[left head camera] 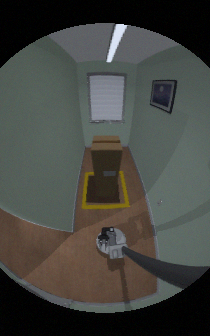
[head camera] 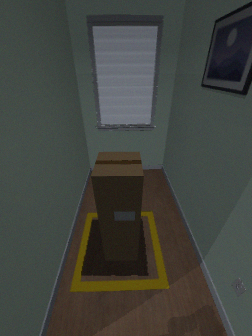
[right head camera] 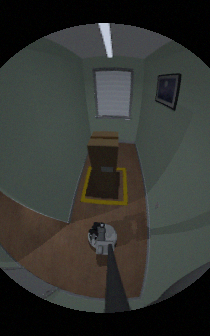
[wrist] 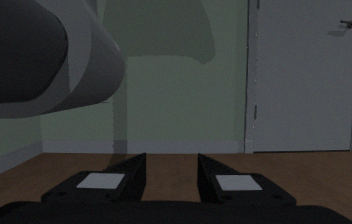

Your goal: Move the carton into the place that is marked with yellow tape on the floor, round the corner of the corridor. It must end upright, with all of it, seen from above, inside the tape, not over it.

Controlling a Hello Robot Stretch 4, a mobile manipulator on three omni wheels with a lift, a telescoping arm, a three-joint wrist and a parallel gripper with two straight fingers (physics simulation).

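Places are measured from the robot's base along level axes (x right, y ahead, z up), in metres.
Pixels of known places: gripper, fingertip midpoint: (left head camera: 103, 246) (right head camera: 92, 240) (wrist: 171, 168).
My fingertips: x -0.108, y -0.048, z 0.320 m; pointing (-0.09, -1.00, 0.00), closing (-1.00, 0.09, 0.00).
Observation:
Behind a point stands the place of what it marks.
The tall brown carton (head camera: 119, 195) {y 0.810, x 0.004, z 0.848 m} (left head camera: 106, 159) {y 0.811, x -0.001, z 0.872 m} (right head camera: 103, 154) {y 0.810, x 0.007, z 0.885 m} stands upright on the floor in front of the window. The yellow tape (head camera: 120, 285) {y 0.602, x -0.022, z -0.026 m} (left head camera: 105, 206) {y 0.599, x -0.024, z -0.027 m} (right head camera: 104, 202) {y 0.589, x -0.003, z -0.027 m} runs around it. In the head view the carton's near bottom edge lies inside the front strip, and floor shows between its base and both side strips. Its far bottom edge is hidden behind the carton. A dark shadow lies around the base. My gripper (wrist: 171, 168) {y -0.048, x -0.108, z 0.320 m} (left head camera: 103, 243) {y -0.048, x -0.108, z 0.320 m} (right head camera: 93, 236) {y -0.048, x -0.108, z 0.320 m} is open and empty, its fingers apart, on the near side of the tape and away from the carton.
Green walls close in on the left (head camera: 35, 150) {y 1.040, x -0.553, z 1.082 m} and right (head camera: 200, 175) {y 1.179, x 0.777, z 0.696 m} of the tape. A window (head camera: 125, 75) {y 2.402, x 0.153, z 1.482 m} is in the end wall. A picture (head camera: 230, 50) {y 1.238, x 0.756, z 1.649 m} hangs on the right wall. The left wall ends at a corner (left head camera: 73, 231) {y 0.156, x -0.566, z 0.020 m}. A door (wrist: 302, 85) {y -1.297, x -1.115, z 0.449 m} shows in the wrist view.

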